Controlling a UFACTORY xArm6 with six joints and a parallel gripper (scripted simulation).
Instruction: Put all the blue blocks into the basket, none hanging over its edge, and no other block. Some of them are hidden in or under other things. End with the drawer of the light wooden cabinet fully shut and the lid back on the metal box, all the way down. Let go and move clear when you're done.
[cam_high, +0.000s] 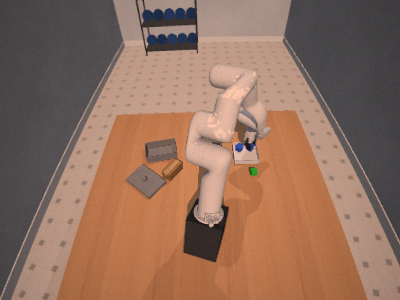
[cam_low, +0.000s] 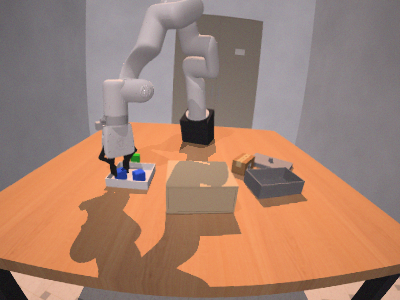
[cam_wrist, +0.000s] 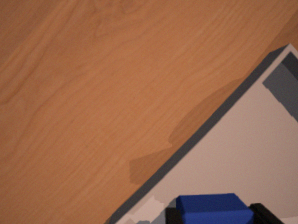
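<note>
The white basket is 2 cm behind my hand, 4 cm to the left of it and 4 cm below it. Also, from my hand: green block (17 cm behind, 4 cm to the left, 3 cm below); then drawer (10 cm ahead, 25 cm to the left, 1 cm below); then light wooden cabinet (12 cm ahead, 25 cm to the left, 1 cm below).
</note>
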